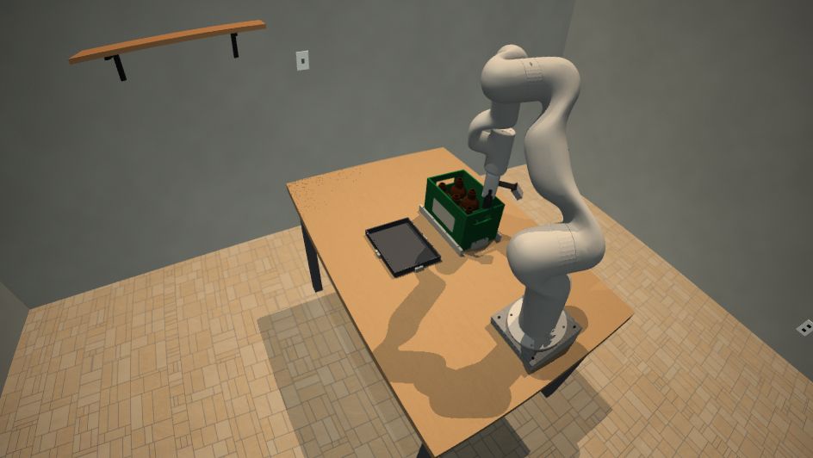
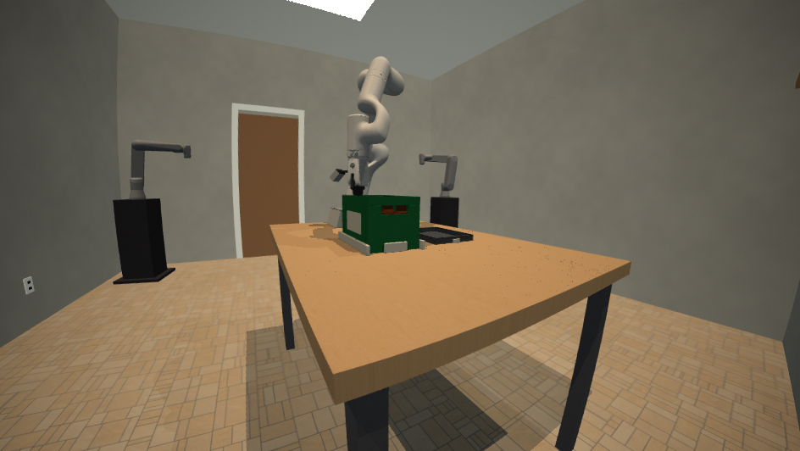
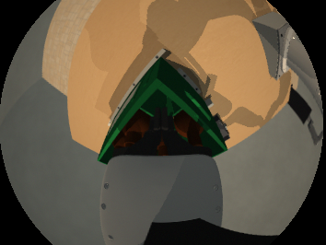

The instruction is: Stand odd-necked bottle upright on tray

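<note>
Now: the brown bottle 1 cm behind my hand, 9 cm to the left of it and 7 cm below it. From my hand the other things lie so: black tray: 3 cm ahead, 33 cm to the left, 15 cm below; then green crate: 8 cm ahead, 5 cm to the left, 7 cm below.
</note>
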